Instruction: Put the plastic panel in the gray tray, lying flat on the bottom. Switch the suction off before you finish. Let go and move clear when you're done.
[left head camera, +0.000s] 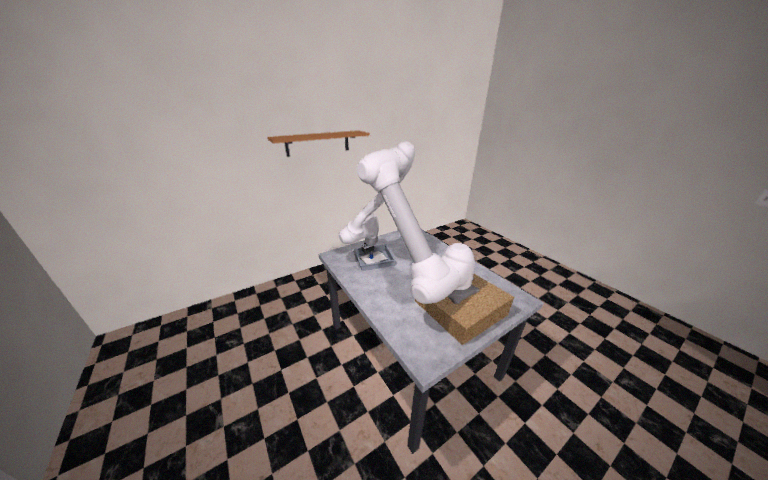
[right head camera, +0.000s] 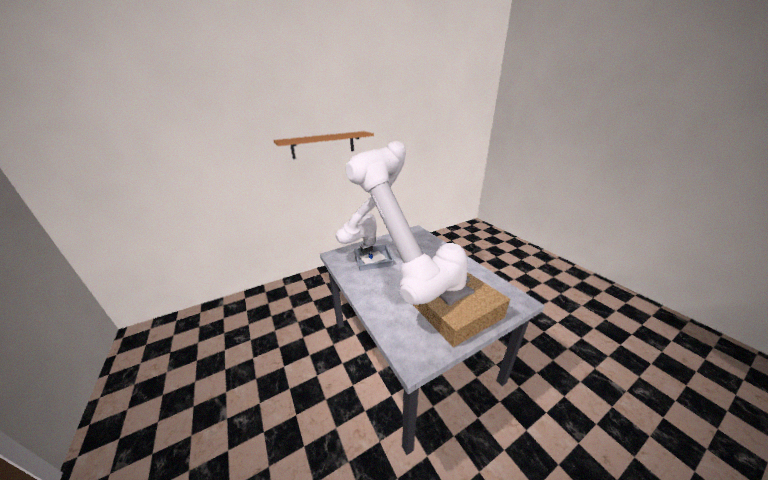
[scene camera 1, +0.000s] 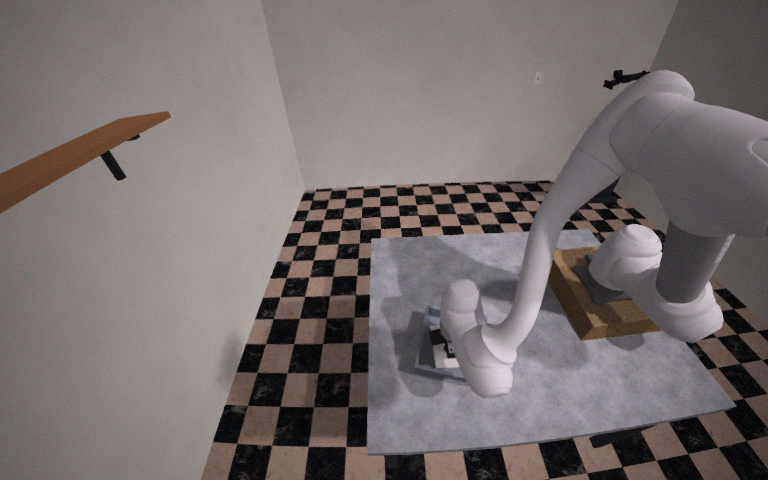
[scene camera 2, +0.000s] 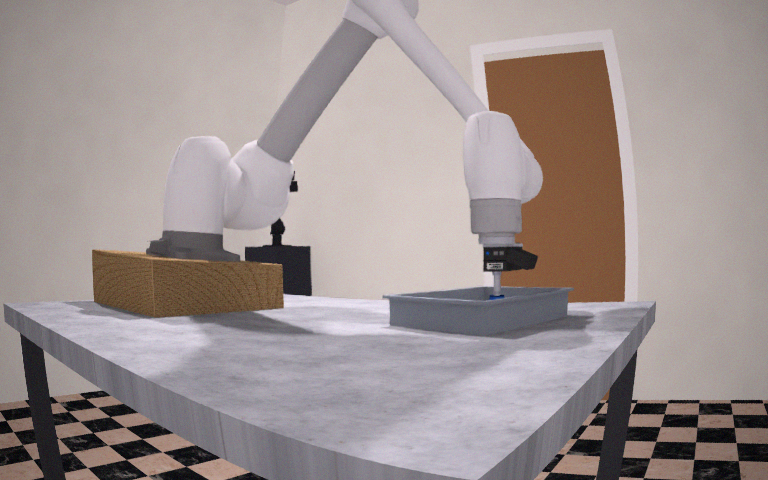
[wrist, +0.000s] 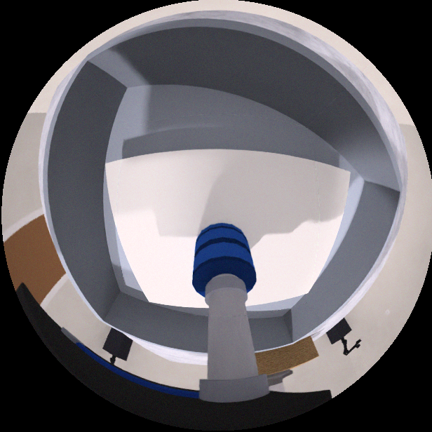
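Pixels of known places: end effector, tool point: (left head camera: 371, 258) (right head camera: 370, 258); arm's base, origin of the base link: (left head camera: 455, 289) (right head camera: 450, 290) (scene camera 1: 603, 283) (scene camera 2: 190, 257).
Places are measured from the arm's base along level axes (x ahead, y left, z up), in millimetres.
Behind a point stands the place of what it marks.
Note:
The white plastic panel (left head camera: 381, 259) @[y 117, x 582, z -93 mm] (right head camera: 381, 259) @[y 111, x 578, z -93 mm] (scene camera 1: 444, 359) @[y 202, x 659, z -92 mm] (wrist: 150, 265) lies level inside the gray tray (scene camera 2: 441, 318) @[y 36, x 607, z -90 mm] (wrist: 75, 175), within its four walls. In the wrist view its edges are apart from the walls. It is at or just above the tray bottom; I cannot tell whether a small gap is left under it. The panel is hidden behind the tray wall in scene camera 2. My blue suction cup (scene camera 2: 496, 297) (wrist: 220, 235) (left head camera: 371, 256) points straight down into the tray and sits against the panel's upper face, near its middle. The cup appears shut on the panel.
The tray stands on the gray table (left head camera: 390, 322) @[y 380, x 78, z -110 mm] (scene camera 2: 339, 384) @[y -311, x 702, z -110 mm]. The arm's base stands on a wooden block (left head camera: 481, 314) @[y 44, x -207, z 10 mm] (scene camera 2: 215, 288) @[y -30, x 139, z -60 mm] at the other end. A wooden wall shelf (left head camera: 317, 136) (scene camera 1: 79, 150) hangs beyond the table.

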